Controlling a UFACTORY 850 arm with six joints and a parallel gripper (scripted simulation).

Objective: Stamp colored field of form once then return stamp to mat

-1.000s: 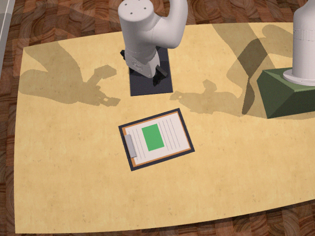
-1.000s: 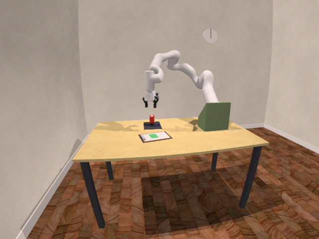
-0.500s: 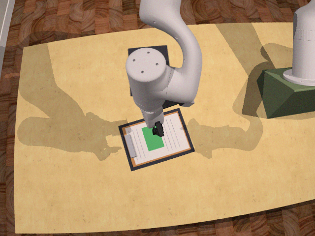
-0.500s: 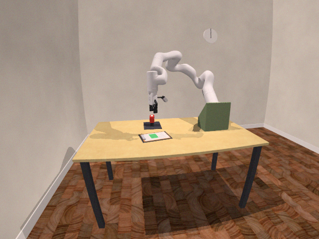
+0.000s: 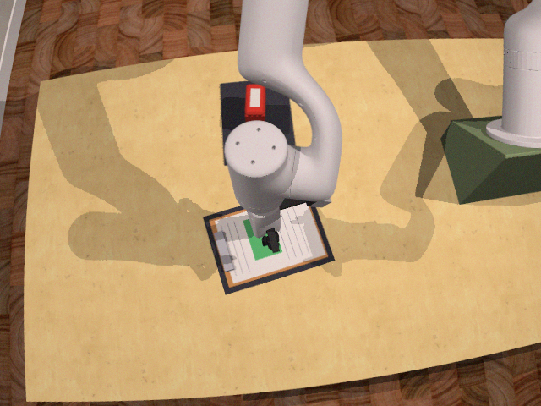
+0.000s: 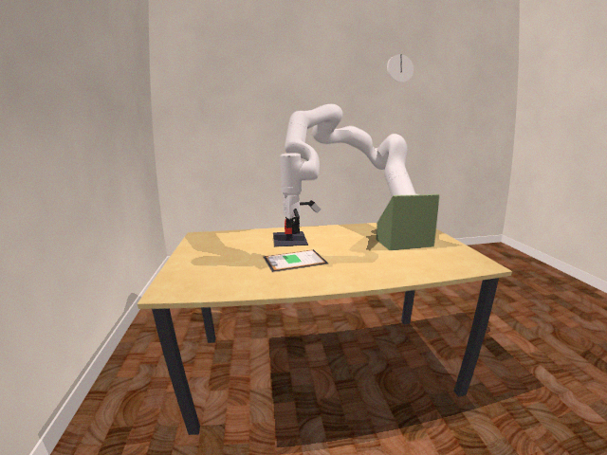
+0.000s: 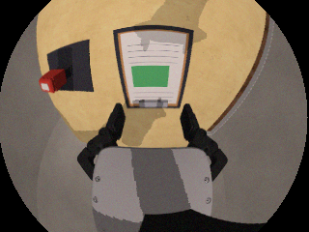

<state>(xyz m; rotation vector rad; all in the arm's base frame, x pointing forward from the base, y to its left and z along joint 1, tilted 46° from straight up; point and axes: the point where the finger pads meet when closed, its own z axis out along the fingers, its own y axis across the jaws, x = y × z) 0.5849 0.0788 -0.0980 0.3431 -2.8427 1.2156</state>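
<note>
The red stamp lies 300 mm to the right of my hand and 90 mm below it. From my hand the other things lie so: mat (300 mm to the right, 140 mm below); form (10 mm ahead, 140 mm below).
</note>
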